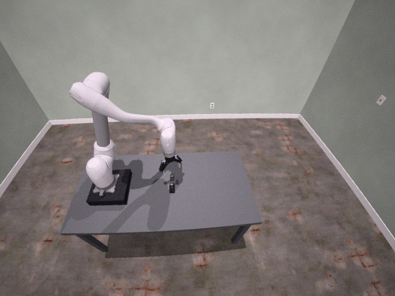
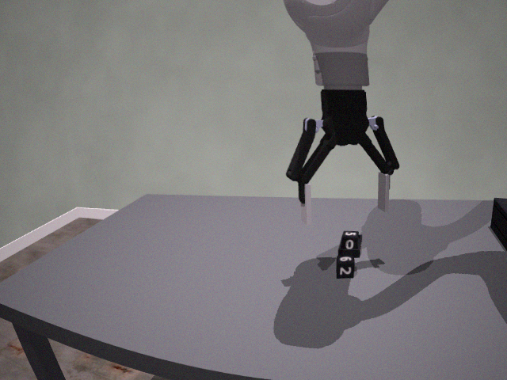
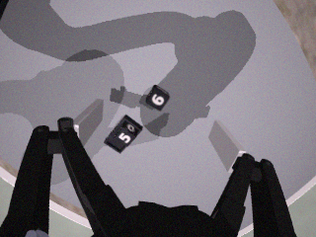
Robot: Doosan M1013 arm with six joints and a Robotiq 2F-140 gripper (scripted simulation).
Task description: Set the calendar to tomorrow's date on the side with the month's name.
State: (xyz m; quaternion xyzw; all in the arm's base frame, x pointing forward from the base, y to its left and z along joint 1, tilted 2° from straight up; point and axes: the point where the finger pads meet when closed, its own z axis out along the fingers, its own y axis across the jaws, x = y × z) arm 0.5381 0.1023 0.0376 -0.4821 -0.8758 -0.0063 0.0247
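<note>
My hand is 110 mm above the black number cube. Also, from my hand: tray 110 mm to the right, 110 mm below.
</note>
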